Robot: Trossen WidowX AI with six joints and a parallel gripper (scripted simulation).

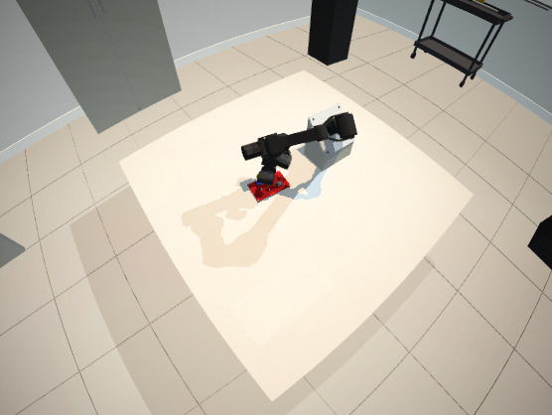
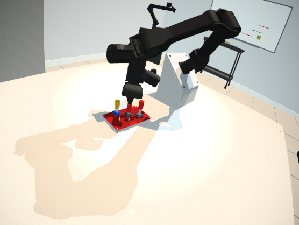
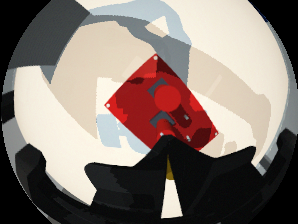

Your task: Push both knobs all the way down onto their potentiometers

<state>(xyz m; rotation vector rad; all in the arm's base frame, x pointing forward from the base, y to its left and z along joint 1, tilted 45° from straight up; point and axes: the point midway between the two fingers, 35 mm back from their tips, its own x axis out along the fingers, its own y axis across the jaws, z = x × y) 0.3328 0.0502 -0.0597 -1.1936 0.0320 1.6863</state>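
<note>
The red knob is 1 cm below my gripper tip. From my gripper tip the other things lie so: yellow knob (4 cm ahead, 3 cm to the right).
</note>
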